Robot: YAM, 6 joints.
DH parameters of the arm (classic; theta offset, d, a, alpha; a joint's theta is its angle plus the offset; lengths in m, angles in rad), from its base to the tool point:
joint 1: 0 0.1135 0.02 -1.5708
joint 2: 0 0 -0.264 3.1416
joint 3: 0.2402 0 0.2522 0
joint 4: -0.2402 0 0.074 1.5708
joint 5: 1.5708 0 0 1.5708
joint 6: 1.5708 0.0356 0 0
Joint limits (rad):
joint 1: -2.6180..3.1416
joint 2: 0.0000..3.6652
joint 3: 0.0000..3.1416
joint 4: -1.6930..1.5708
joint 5: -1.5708..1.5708
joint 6: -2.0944..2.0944
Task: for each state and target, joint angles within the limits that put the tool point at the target. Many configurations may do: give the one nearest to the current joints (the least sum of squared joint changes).
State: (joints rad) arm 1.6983 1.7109 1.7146 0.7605 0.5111 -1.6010
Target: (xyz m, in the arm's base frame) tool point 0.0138 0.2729 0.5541
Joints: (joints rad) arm 1.5894 1.4121 1.5595 0.8000 0.5588 -1.6010
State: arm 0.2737 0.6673 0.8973 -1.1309 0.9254 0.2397
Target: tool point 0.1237 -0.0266 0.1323
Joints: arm 0.0049 1.1647 0.3956 -0.9037 0.8696 0.2397
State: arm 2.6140 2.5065 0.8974 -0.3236 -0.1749 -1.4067
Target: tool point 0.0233 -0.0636 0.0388
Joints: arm 2.1122 3.2657 0.1440 -0.2344 -0.3681 -1.4067
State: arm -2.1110 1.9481 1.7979 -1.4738 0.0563 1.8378
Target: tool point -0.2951 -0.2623 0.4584
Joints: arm -2.4077 1.9063 2.3386 -1.0285 0.0812 1.8378
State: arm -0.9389 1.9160 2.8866 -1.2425 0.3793 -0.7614
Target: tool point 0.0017 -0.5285 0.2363
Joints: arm -1.5414 2.5628 2.6228 -1.1814 0.3985 -0.7614
